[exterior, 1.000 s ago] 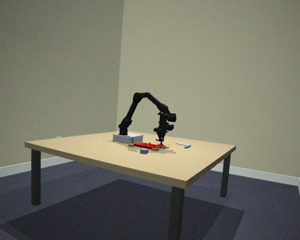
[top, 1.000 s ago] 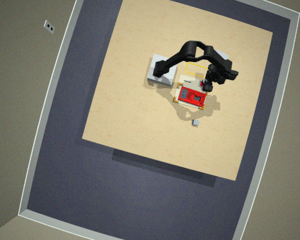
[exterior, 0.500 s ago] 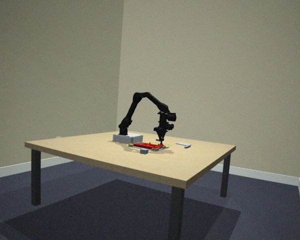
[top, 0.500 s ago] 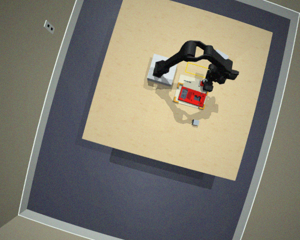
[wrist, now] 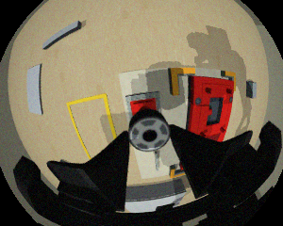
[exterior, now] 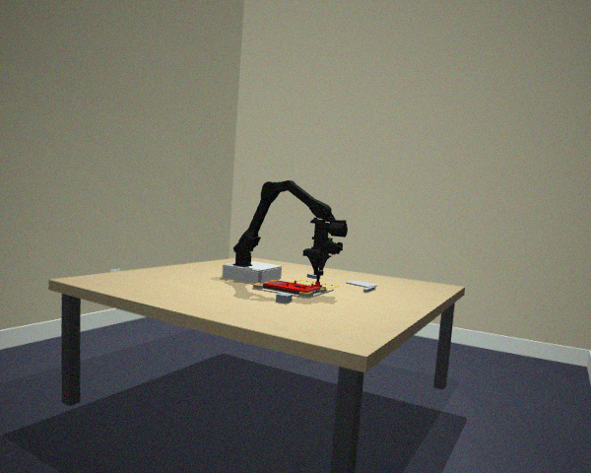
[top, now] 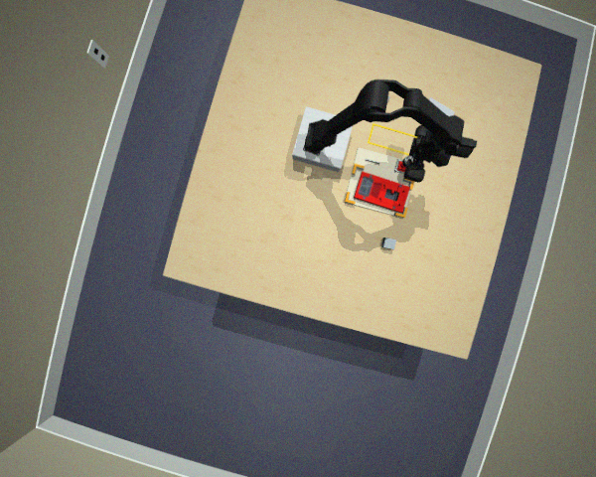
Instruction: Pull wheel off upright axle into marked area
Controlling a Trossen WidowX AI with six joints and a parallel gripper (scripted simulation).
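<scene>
Right now my gripper tip is 40 mm above the upright axle. Round my gripper tip: wheel right at my gripper tip; pale fixture board 100 mm to the right, 60 mm below, 50 mm behind.
</scene>
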